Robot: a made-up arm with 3 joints. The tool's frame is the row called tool. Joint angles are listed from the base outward.
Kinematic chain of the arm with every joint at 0, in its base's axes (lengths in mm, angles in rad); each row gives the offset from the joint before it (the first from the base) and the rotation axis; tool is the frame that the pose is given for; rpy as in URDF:
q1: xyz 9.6 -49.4 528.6 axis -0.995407 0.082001 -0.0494
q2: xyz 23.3 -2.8 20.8 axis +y
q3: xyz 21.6 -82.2 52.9 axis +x
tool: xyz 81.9 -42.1 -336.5 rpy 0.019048 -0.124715 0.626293
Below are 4 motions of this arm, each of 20 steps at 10 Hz.
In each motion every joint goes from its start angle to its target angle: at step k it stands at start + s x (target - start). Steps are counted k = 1, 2, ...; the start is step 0. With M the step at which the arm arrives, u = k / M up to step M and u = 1 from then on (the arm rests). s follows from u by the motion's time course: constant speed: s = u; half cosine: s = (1 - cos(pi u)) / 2; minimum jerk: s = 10 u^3 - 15 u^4 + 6 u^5.
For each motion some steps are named. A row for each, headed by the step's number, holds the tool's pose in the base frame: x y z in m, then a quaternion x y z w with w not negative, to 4 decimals.
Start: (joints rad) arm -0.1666 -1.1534 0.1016
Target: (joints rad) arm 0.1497 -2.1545 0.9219
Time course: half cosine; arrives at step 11
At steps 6, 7, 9, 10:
6: 0.2673 0.0139 0.6894 -0.0246 -0.7743 0.4106 0.4810
7: 0.2293 0.0549 0.7093 -0.0238 -0.7895 0.4603 0.4053
9: 0.1603 0.1159 0.7157 -0.0249 -0.7911 0.5416 0.2834
10: 0.1400 0.1314 0.7119 -0.0256 -0.7866 0.5644 0.2491

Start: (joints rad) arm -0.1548 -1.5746 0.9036
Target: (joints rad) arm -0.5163 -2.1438 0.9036
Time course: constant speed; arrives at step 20
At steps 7, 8, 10, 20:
7: 0.1906 0.0556 0.7294 0.1351 -0.8356 0.3918 0.3607
8: 0.1860 0.0507 0.7359 0.1298 -0.8447 0.3846 0.3488
10: 0.1766 0.0405 0.7479 0.1185 -0.8623 0.3697 0.3251
20: 0.1224 -0.0175 0.7923 0.0499 -0.9343 0.2827 0.2113

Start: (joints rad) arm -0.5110 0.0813 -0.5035
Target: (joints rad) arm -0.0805 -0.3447 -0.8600
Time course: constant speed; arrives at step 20
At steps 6, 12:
6: 0.1577 -0.2736 0.2570 -0.0928 -0.0570 0.3068 0.9455
12: 0.1723 -0.3424 0.3205 -0.2197 -0.0694 0.2774 0.9327

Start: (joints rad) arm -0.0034 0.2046 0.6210
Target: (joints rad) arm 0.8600 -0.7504 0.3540
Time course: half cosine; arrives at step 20
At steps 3, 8, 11, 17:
3: 0.0969 0.0121 0.2857 0.3112 -0.0702 0.2527 0.9134
8: 0.1626 -0.0704 0.2976 0.1251 -0.1367 0.3144 0.9310
11: 0.2124 -0.1232 0.3368 -0.0244 -0.1793 0.3696 0.9114
17: 0.2796 -0.1583 0.4330 -0.2431 -0.2276 0.4629 0.8215

